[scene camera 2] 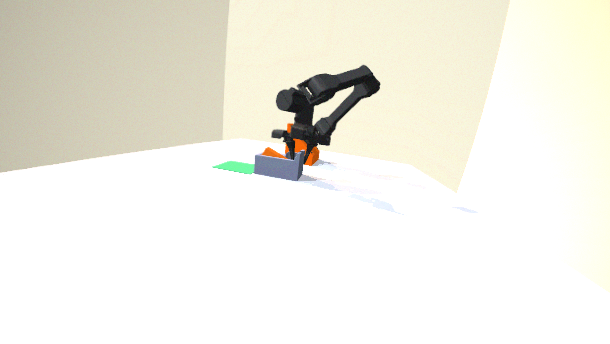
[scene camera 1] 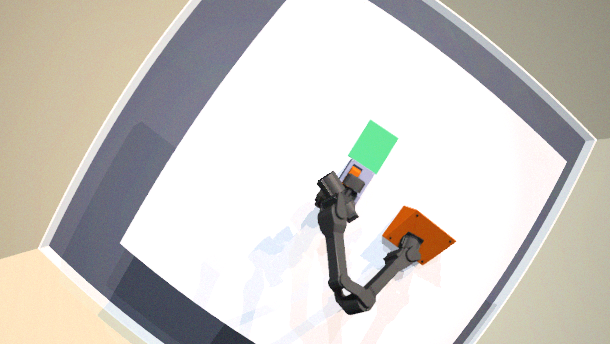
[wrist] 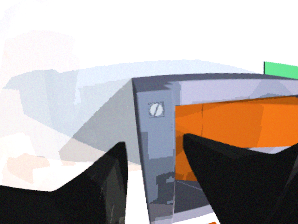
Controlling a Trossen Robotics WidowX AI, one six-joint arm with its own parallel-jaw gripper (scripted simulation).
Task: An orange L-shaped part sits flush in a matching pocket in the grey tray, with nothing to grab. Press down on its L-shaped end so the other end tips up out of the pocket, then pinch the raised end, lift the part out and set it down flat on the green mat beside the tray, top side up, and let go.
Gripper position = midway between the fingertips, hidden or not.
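Note:
The gripper is visible at [scene camera 2: 298, 162] and [wrist: 155, 144]; a green mat [scene camera 1: 371, 149] is visible as well.

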